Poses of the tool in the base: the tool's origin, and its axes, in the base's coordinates. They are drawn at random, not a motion.
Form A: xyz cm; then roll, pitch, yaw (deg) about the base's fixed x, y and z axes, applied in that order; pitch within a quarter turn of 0, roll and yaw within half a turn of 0.
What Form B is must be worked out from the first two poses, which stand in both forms.
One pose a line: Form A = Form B
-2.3 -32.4 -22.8 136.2 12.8 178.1 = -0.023 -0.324 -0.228 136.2 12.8 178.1
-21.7 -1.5 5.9 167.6 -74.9 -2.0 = -0.217 -0.015 0.059 167.6 -74.9 -2.0
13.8 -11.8 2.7 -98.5 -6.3 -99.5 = 0.138 -0.118 0.027 -98.5 -6.3 -99.5
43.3 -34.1 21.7 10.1 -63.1 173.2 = 0.433 -0.341 0.217 10.1 -63.1 173.2
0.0 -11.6 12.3 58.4 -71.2 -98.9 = 0.000 -0.116 0.123 58.4 -71.2 -98.9
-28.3 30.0 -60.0 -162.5 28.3 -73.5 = -0.283 0.300 -0.600 -162.5 28.3 -73.5
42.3 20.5 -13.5 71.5 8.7 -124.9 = 0.423 0.205 -0.135 71.5 8.7 -124.9
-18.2 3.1 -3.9 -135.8 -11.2 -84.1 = -0.182 0.031 -0.039 -135.8 -11.2 -84.1
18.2 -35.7 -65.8 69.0 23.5 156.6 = 0.182 -0.357 -0.658 69.0 23.5 156.6
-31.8 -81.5 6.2 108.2 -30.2 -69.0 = -0.318 -0.815 0.062 108.2 -30.2 -69.0
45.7 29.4 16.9 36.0 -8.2 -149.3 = 0.457 0.294 0.169 36.0 -8.2 -149.3
